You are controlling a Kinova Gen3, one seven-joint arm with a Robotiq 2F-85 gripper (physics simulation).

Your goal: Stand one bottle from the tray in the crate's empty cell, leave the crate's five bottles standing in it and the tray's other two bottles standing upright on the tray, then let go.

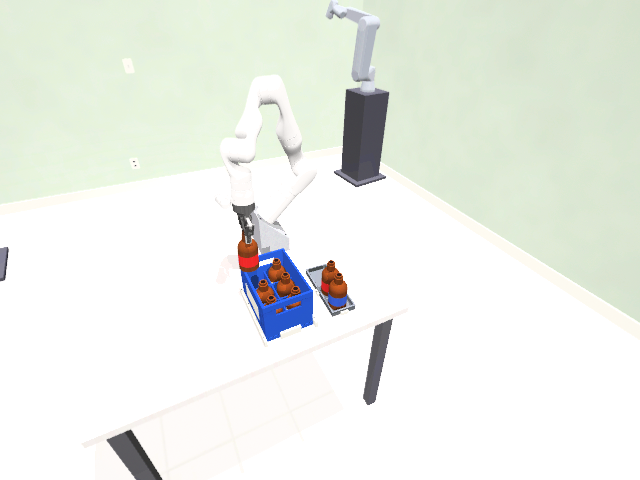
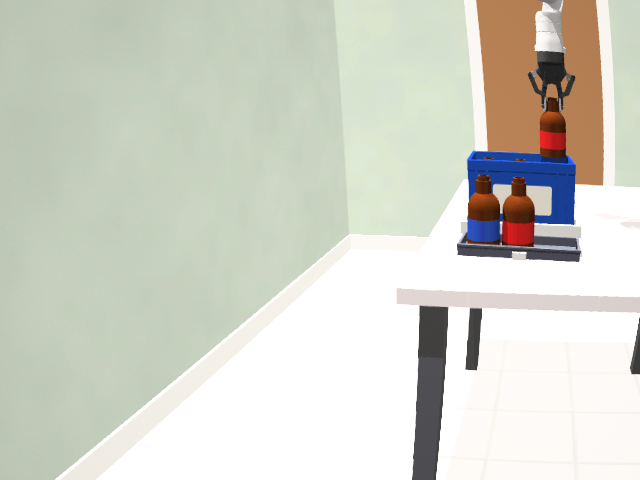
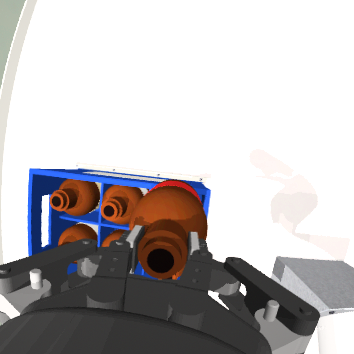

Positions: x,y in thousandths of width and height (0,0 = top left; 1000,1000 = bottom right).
Note:
In view: my gripper (image 2: 863,232) and a blue-labelled bottle (image 2: 755,441).
My gripper shows as well in image 3 (image 3: 465,677).

